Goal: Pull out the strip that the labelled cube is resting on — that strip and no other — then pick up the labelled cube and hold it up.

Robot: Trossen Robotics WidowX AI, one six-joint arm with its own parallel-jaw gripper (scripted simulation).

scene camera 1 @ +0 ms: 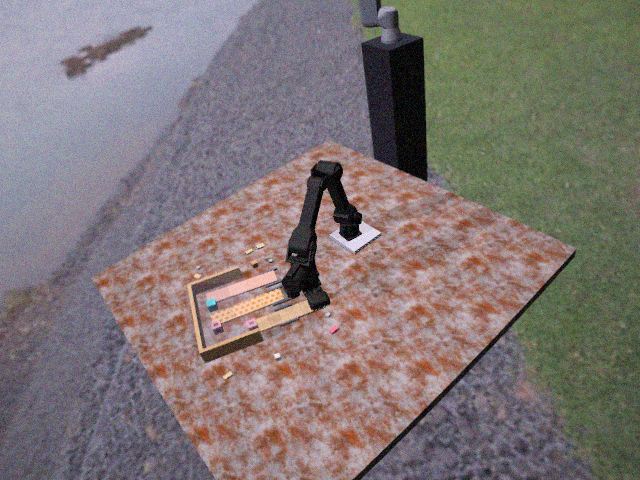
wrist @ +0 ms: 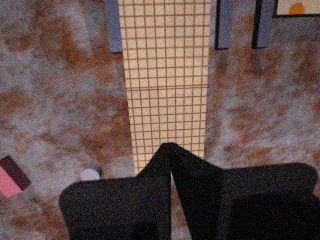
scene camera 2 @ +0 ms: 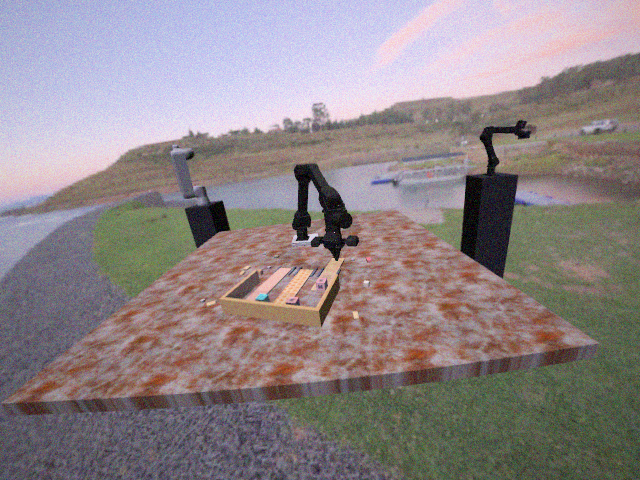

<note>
I see my gripper [scene camera 1: 315, 303] and a tan gridded strip [scene camera 1: 301, 309].
The tan gridded strip is seen too in the wrist view [wrist: 166, 57]. My gripper also shows in the wrist view [wrist: 167, 148] and in scene camera 2 [scene camera 2: 336, 260].
</note>
